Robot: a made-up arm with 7 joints.
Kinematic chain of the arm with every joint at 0, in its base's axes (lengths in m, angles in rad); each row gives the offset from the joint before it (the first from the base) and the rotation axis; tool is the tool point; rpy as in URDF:
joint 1: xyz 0 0 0.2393 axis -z
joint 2: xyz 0 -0.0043 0.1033 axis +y
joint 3: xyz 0 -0.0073 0.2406 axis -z
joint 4: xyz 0 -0.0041 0.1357 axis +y
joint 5: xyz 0 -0.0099 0.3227 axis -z
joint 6: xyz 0 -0.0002 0.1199 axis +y
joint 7: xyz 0 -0.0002 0.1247 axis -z
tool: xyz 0 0 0 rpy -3.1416 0 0
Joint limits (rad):
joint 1: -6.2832..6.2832
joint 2: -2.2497..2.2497
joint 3: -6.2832..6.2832
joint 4: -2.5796..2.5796
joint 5: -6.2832..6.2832
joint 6: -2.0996..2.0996
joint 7: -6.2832..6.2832
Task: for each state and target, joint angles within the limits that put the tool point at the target. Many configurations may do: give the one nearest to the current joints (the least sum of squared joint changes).
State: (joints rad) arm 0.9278 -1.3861 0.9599 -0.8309 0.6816 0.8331 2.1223
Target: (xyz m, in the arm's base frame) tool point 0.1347 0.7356 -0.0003
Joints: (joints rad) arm 1.3270 -1.6523 1.0027 -1.0295 0.6988 0.7539 2.1223
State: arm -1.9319 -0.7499 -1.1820 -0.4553 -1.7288 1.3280 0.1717
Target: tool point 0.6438 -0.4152 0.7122
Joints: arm -2.2763 -0.8893 -1.2376 -0.5011 -1.7436 1.1252 0.1717
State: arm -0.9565 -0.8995 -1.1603 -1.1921 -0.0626 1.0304 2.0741
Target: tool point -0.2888 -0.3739 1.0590
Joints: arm -0.4998 -0.4616 -1.1669 -0.6353 -0.0605 1.2524 2.0741
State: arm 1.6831 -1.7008 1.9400 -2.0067 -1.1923 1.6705 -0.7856
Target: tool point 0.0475 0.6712 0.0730
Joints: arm 1.1224 -2.2497 1.7668 -1.1457 -0.9449 1.6026 -0.7856
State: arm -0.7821 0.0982 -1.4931 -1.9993 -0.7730 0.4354 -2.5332
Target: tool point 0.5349 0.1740 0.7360
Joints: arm -1.3970 -0.0115 -2.1192 -1.6283 -0.6978 0.4971 -2.5332
